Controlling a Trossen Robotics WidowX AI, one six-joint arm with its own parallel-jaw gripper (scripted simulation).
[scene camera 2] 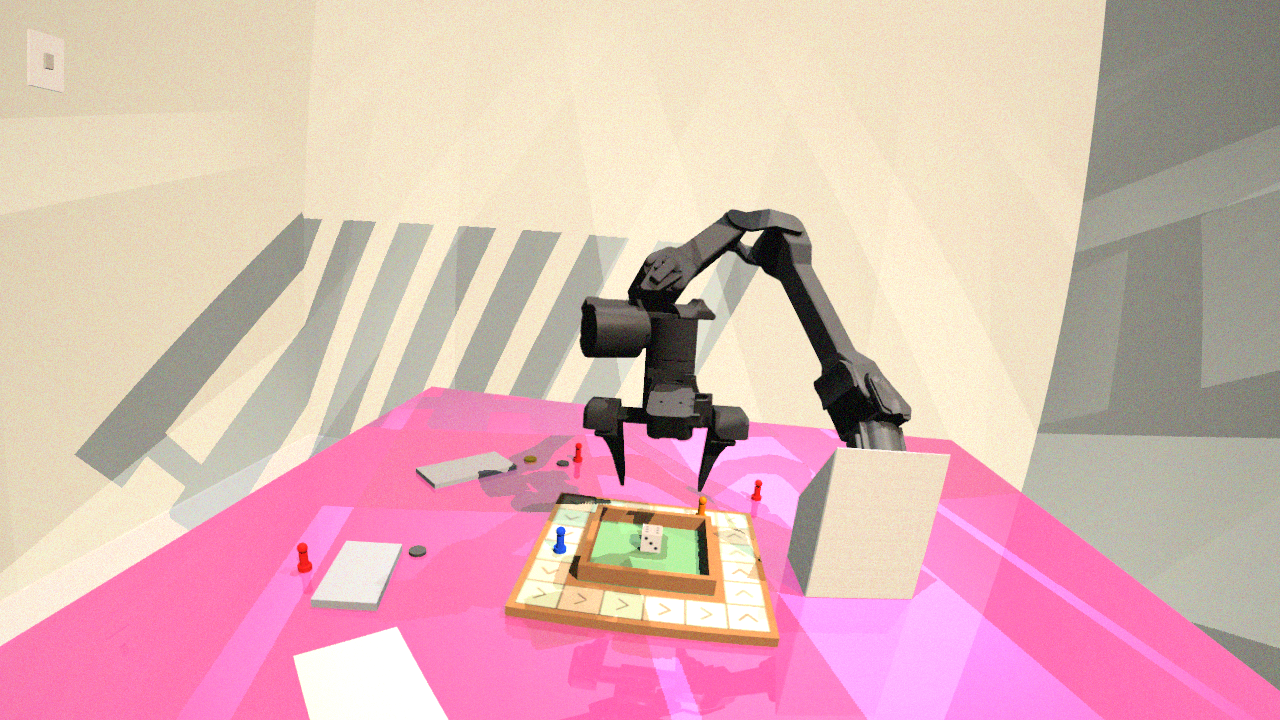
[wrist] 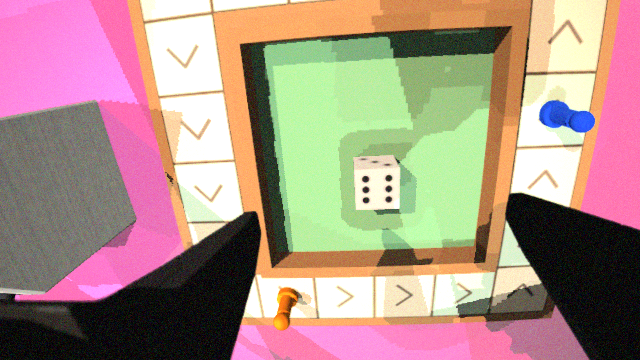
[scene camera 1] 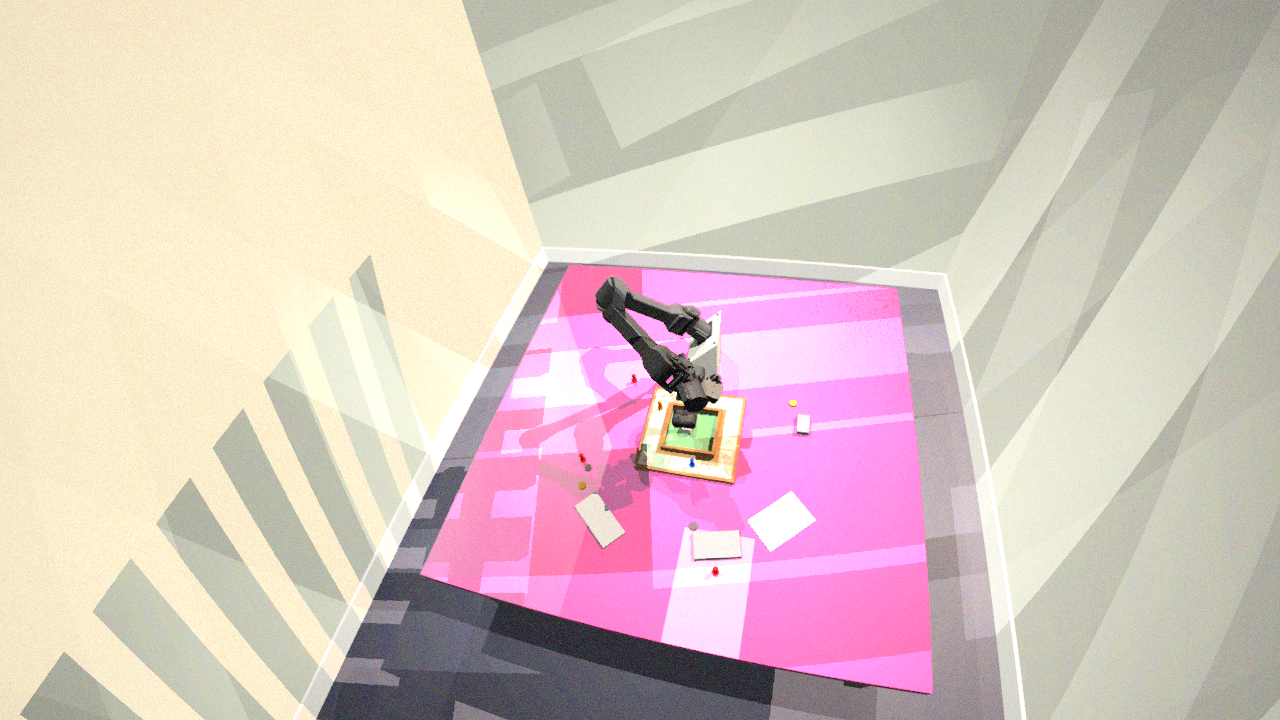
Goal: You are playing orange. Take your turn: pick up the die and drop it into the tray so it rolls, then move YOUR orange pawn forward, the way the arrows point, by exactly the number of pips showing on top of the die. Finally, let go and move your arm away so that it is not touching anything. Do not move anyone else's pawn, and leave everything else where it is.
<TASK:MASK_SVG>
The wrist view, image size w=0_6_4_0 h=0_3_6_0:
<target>my gripper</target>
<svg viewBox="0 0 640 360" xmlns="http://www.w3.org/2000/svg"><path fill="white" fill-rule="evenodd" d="M257 212L247 211L234 220L216 229L216 231L195 245L190 246L172 260L165 262L143 277L100 299L0 299L0 360L232 360L233 350L257 271L261 246L261 228ZM511 192L508 196L505 212L507 223L524 257L542 282L553 303L556 304L557 309L565 319L568 327L570 327L571 332L574 333L588 359L640 360L640 229L615 222L608 218L604 219L561 203L557 204L525 192Z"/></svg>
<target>white die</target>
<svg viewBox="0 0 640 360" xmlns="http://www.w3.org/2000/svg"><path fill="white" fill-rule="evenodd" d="M394 155L353 157L356 210L399 209L399 166Z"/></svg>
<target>blue pawn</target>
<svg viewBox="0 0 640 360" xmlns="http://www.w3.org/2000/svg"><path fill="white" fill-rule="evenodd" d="M539 111L540 122L552 128L563 126L572 129L576 133L586 133L595 124L595 117L592 113L570 109L567 104L558 100L548 101Z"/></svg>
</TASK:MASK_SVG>
